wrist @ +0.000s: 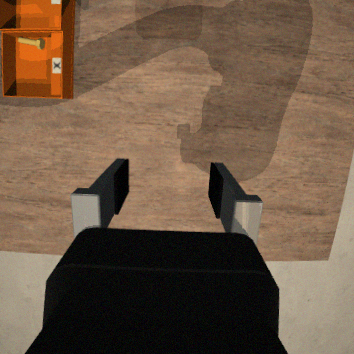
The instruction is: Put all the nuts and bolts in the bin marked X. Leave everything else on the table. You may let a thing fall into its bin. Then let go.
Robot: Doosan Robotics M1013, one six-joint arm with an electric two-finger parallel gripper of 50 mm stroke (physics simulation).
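Places are measured from the arm's base along level axes (x left, y back, z up), in millimetres.
Where they show: gripper, fingertip midpoint: [168,177].
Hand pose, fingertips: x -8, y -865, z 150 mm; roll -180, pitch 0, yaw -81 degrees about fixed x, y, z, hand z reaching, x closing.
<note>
Things, the pixels of their top centre, and the offset from my fingertips. "spot": a spot on its surface instead. Level surfaces: height alone.
- orange bin marked X, surface spot: [68,82] spot: dz -214, dx +42, dy +151 mm
- brass-coloured bolt, middle of its top: [27,40] dz -210, dx +88, dy +214 mm
- orange compartment, surface spot: [33,14] spot: dz -224, dx +126, dy +218 mm
- wooden table, its level: dz -231 mm
The orange bin marked X [68,82] is at the upper left of the wrist view. A brass-coloured bolt [32,42] lies inside it near its far wall, with its head toward the label side. My gripper [168,177] is open, with nothing between its fingers. It hangs over the table to the right of the bin and nearer the table's front edge. No other nut or bolt shows in the view.
Another orange compartment [33,14] adjoins the marked bin at the top left, cut off by the frame. The wooden table [150,120] ends at a front edge and a right edge, with pale floor beyond. Arm shadows fall across the table.
</note>
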